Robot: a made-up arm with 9 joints. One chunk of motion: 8 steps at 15 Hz.
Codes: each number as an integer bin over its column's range. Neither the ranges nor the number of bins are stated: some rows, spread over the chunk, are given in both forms.
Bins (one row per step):
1: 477 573 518 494 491 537 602 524 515
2: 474 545 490 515 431 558 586 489 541
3: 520 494 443 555 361 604 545 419 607
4: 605 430 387 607 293 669 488 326 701
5: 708 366 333 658 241 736 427 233 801
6: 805 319 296 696 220 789 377 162 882
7: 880 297 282 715 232 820 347 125 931
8: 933 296 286 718 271 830 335 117 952
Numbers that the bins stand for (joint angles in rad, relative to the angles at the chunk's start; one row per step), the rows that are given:
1: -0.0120 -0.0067 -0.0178 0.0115 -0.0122 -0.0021 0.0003 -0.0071 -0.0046
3: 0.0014 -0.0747 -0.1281 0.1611 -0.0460 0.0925 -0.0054 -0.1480 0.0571
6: 0.0898 -0.2254 -0.3444 0.5069 -0.0827 0.3536 -0.0223 -0.4927 0.2415
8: 0.1295 -0.2452 -0.3592 0.5609 -0.0695 0.4115 -0.0265 -0.5531 0.2885
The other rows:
2: -0.0129 -0.0308 -0.0590 0.0630 -0.0278 0.0276 -0.0013 -0.0541 0.0128
4: 0.0277 -0.1298 -0.2105 0.2886 -0.0637 0.1842 -0.0112 -0.2727 0.1201
5: 0.0597 -0.1849 -0.2900 0.4137 -0.0773 0.2788 -0.0173 -0.3975 0.1872
7: 0.1131 -0.2443 -0.3650 0.5535 -0.0796 0.3974 -0.0253 -0.5423 0.2744

